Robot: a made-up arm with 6 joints. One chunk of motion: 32 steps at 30 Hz.
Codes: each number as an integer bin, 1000 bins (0 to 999) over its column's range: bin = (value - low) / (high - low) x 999, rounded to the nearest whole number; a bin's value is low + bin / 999 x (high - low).
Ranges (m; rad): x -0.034..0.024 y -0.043..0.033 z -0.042..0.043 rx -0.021..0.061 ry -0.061..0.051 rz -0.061..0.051
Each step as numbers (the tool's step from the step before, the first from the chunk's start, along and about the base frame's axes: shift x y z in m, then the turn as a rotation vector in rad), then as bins.
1 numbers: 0.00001 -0.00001 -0.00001 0.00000 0.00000 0.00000
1 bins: 586 565 494 256 544 544
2 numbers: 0.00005 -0.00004 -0.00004 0.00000 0.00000 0.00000
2 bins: 586 565 493 256 544 544
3 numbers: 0.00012 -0.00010 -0.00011 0.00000 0.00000 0.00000
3 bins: 588 564 492 256 544 544
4 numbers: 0.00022 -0.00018 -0.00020 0.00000 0.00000 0.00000
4 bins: 589 563 491 256 544 544
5 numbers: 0.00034 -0.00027 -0.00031 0.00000 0.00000 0.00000
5 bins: 591 562 490 256 544 544
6 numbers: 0.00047 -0.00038 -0.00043 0.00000 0.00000 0.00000
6 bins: 594 560 489 256 544 544
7 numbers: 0.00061 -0.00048 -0.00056 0.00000 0.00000 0.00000
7 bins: 596 559 487 256 544 544
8 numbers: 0.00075 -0.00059 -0.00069 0.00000 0.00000 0.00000
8 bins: 599 557 486 256 544 544
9 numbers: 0.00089 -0.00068 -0.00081 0.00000 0.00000 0.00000
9 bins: 601 556 484 256 544 544
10 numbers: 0.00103 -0.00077 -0.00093 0.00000 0.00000 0.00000
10 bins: 603 555 483 256 544 544
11 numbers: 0.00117 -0.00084 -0.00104 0.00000 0.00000 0.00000
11 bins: 606 554 481 256 544 544
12 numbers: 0.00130 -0.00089 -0.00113 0.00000 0.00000 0.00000
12 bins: 608 554 480 256 544 544
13 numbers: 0.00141 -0.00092 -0.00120 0.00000 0.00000 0.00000
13 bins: 610 553 480 256 544 544
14 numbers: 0.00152 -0.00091 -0.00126 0.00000 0.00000 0.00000
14 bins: 612 553 479 256 544 544
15 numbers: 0.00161 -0.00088 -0.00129 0.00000 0.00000 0.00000
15 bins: 613 554 478 256 544 544
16 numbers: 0.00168 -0.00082 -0.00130 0.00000 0.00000 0.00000
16 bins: 615 554 478 256 544 544
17 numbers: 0.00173 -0.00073 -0.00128 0.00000 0.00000 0.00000
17 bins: 615 556 479 256 544 544
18 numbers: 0.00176 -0.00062 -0.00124 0.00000 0.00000 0.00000
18 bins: 616 557 479 256 544 544
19 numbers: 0.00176 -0.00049 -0.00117 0.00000 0.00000 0.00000
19 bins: 616 559 480 256 544 544
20 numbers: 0.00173 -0.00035 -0.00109 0.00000 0.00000 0.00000
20 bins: 615 561 481 256 544 544
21 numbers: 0.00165 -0.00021 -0.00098 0.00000 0.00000 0.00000
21 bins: 614 562 482 256 544 544
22 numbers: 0.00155 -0.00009 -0.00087 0.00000 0.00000 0.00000
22 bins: 612 564 483 256 544 544
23 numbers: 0.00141 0.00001 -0.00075 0.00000 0.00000 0.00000
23 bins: 610 565 485 256 544 544
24 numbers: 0.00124 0.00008 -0.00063 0.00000 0.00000 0.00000
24 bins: 607 566 486 256 544 544
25 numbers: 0.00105 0.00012 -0.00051 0.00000 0.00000 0.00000
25 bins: 604 567 488 256 544 544
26 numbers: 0.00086 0.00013 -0.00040 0.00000 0.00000 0.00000
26 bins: 600 567 489 256 544 544
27 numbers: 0.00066 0.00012 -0.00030 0.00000 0.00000 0.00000
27 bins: 597 567 490 256 544 544
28 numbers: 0.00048 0.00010 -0.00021 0.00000 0.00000 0.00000
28 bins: 594 567 491 256 544 544
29 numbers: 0.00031 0.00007 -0.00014 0.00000 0.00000 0.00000
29 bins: 591 566 492 256 544 544
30 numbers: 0.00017 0.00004 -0.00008 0.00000 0.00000 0.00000
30 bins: 589 566 493 256 544 544
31 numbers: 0.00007 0.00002 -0.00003 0.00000 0.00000 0.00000
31 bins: 587 565 493 256 544 544
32 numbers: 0.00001 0.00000 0.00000 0.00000 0.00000 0.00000
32 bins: 586 565 494 256 544 544
